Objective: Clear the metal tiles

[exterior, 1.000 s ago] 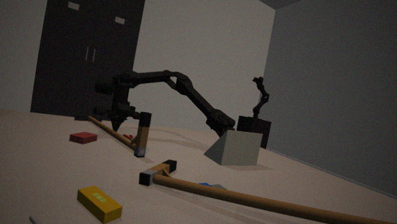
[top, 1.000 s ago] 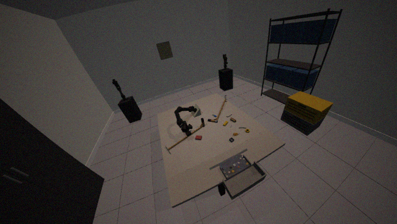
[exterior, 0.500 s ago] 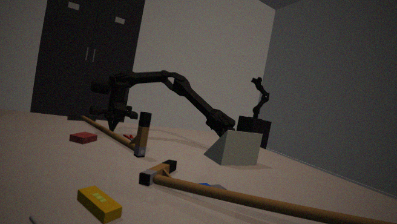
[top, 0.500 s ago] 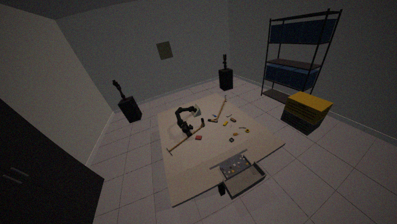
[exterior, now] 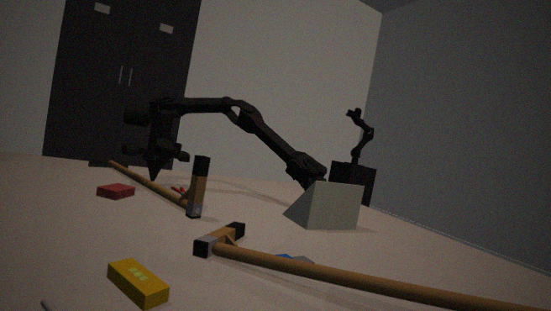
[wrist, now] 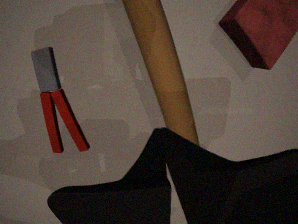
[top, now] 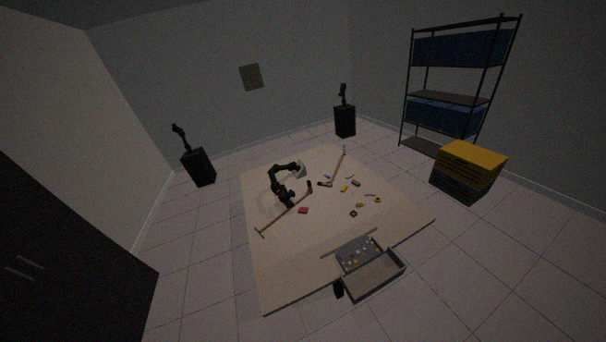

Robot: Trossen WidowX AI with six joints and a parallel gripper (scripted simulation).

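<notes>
The long scraper lies 40 mm above my gripper tip, 30 mm ahead of it and 20 mm to the right of it. Round my gripper tip: red block (110 mm to the left, 80 mm ahead, 10 mm below); red clip (90 mm behind, 20 mm below, 10 mm to the left); yellow block (530 mm to the left, 10 mm below).
</notes>
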